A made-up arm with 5 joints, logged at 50 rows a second.
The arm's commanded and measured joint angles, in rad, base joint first. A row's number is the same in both.
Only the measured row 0 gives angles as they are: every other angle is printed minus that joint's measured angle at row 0.
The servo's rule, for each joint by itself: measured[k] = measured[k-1] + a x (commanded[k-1-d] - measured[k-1]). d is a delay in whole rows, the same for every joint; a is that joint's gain. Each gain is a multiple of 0.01, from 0.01 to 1. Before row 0 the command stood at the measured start. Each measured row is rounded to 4 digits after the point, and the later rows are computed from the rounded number. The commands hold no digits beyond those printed.
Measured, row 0: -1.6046, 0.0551, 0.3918, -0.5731, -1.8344
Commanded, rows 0 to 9: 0.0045, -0.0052, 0.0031, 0.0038, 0.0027; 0.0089, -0.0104, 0.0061, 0.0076, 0.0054; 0.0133, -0.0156, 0.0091, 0.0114, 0.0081; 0.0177, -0.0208, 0.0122, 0.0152, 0.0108; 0.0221, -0.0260, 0.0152, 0.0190, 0.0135; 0.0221, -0.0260, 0.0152, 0.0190, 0.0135; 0.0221, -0.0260, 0.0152, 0.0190, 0.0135; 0.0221, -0.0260, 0.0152, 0.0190, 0.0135; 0.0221, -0.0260, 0.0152, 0.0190, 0.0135; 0.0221, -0.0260, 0.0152, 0.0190, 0.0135
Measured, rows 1 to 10: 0.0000, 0.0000, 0.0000, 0.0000, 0.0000; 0.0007, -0.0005, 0.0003, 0.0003, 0.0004; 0.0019, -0.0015, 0.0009, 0.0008, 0.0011; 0.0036, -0.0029, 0.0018, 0.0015, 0.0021; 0.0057, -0.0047, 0.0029, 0.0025, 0.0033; 0.0082, -0.0068, 0.0043, 0.0037, 0.0047; 0.0103, -0.0087, 0.0055, 0.0048, 0.0059; 0.0121, -0.0104, 0.0066, 0.0058, 0.0070; 0.0136, -0.0120, 0.0075, 0.0067, 0.0079; 0.0149, -0.0134, 0.0083, 0.0076, 0.0087
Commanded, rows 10 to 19: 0.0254, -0.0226, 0.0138, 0.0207, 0.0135; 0.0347, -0.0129, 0.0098, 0.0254, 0.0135; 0.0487, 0.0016, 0.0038, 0.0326, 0.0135; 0.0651, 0.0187, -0.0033, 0.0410, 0.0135; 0.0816, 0.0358, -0.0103, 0.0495, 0.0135; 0.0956, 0.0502, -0.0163, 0.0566, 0.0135; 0.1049, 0.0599, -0.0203, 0.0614, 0.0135; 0.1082, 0.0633, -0.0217, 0.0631, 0.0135; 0.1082, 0.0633, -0.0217, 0.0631, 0.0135; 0.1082, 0.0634, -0.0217, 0.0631, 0.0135
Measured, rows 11 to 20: 0.0160, -0.0147, 0.0091, 0.0084, 0.0094; 0.0174, -0.0155, 0.0096, 0.0093, 0.0100; 0.0200, -0.0152, 0.0096, 0.0104, 0.0105; 0.0243, -0.0135, 0.0090, 0.0120, 0.0109; 0.0304, -0.0103, 0.0076, 0.0140, 0.0113; 0.0381, -0.0057, 0.0056, 0.0165, 0.0116; 0.0467, -0.0001, 0.0032, 0.0193, 0.0119; 0.0554, 0.0059, 0.0006, 0.0222, 0.0121; 0.0633, 0.0116, -0.0019, 0.0251, 0.0123; 0.0700, 0.0168, -0.0041, 0.0278, 0.0125
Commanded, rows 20 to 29: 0.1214, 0.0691, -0.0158, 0.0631, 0.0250; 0.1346, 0.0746, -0.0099, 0.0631, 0.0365; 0.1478, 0.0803, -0.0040, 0.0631, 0.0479; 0.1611, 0.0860, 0.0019, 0.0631, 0.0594; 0.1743, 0.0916, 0.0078, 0.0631, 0.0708; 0.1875, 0.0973, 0.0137, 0.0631, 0.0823; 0.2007, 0.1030, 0.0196, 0.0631, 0.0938; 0.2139, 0.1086, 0.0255, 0.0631, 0.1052; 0.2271, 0.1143, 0.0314, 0.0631, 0.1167; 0.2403, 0.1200, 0.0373, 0.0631, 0.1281
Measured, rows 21 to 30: 0.0757, 0.0215, -0.0060, 0.0303, 0.0126; 0.0826, 0.0263, -0.0071, 0.0326, 0.0143; 0.0904, 0.0311, -0.0074, 0.0347, 0.0174; 0.0990, 0.0360, -0.0070, 0.0367, 0.0217; 0.1083, 0.0410, -0.0060, 0.0385, 0.0270; 0.1182, 0.0461, -0.0045, 0.0402, 0.0331; 0.1286, 0.0512, -0.0025, 0.0418, 0.0400; 0.1394, 0.0564, -0.0001, 0.0433, 0.0475; 0.1506, 0.0616, 0.0027, 0.0447, 0.0556; 0.1621, 0.0669, 0.0059, 0.0460, 0.0642
